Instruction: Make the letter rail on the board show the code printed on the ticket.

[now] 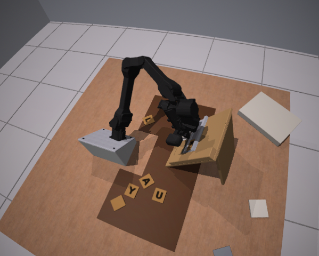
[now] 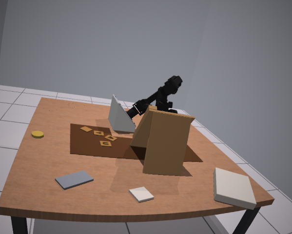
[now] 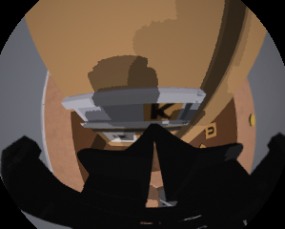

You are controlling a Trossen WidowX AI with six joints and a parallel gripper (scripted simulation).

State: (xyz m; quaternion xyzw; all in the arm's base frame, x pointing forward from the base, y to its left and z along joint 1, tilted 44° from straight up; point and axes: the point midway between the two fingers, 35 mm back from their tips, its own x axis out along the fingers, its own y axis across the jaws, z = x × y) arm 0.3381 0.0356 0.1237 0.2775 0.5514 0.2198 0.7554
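Now: gripper tip 40 mm past the white ticket, 70 mm to the right of it and 100 mm above it. The rest, counted from my gripper tip: dark brown mat: 140 mm behind, 90 mm to the right, 170 mm below; then small white pad: 400 mm ahead, 110 mm to the right, 170 mm below; then blank tile: 190 mm behind, 380 mm to the right, 170 mm below.
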